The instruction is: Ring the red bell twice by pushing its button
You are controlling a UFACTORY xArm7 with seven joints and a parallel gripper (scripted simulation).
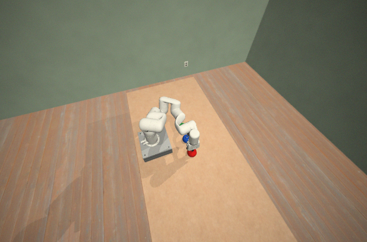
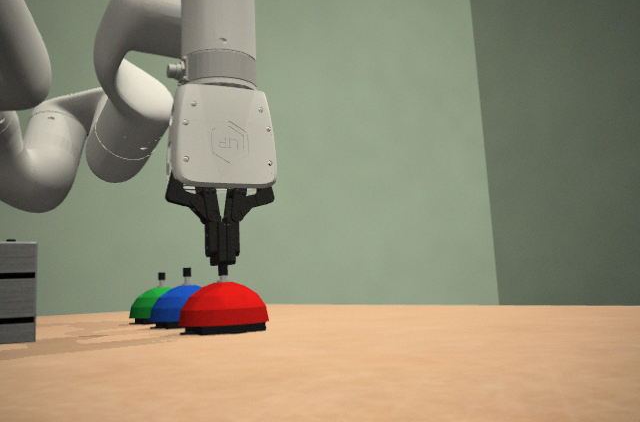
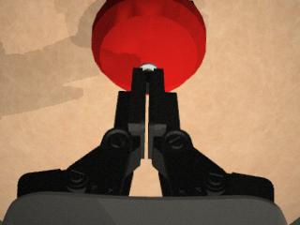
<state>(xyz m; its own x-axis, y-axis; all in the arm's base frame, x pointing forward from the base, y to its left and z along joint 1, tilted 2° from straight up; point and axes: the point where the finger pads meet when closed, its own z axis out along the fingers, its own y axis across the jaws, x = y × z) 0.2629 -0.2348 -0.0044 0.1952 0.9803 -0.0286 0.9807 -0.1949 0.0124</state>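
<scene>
Now: the red bell 4 cm below my hand. The rest, counted from my hand: blue bell (13 cm to the left, 4 cm below, 3 cm ahead); green bell (26 cm to the left, 5 cm ahead, 4 cm below).
</scene>
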